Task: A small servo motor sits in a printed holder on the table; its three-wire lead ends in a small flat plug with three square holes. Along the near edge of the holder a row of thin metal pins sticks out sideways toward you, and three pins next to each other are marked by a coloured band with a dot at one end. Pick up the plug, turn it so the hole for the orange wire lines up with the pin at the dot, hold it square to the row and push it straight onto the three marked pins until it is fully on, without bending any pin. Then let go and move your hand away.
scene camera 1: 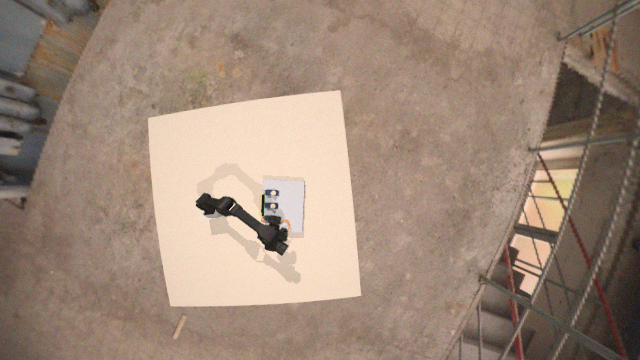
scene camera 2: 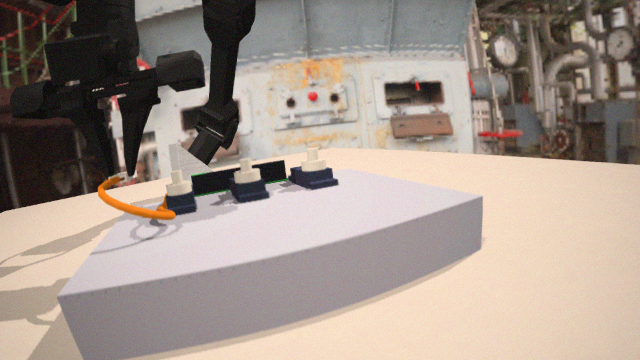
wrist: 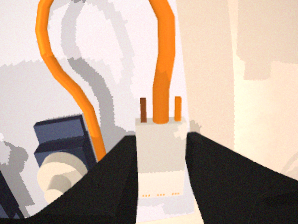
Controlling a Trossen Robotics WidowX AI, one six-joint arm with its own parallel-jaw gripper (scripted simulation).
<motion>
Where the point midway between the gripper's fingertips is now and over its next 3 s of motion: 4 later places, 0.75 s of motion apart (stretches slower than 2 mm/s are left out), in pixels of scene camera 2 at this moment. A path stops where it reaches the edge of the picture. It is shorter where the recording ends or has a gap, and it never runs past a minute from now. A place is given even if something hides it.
The gripper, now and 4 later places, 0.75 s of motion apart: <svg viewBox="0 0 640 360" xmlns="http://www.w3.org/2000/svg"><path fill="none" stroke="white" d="M121 177L133 152L155 140L174 138L190 143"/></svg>
</motion>
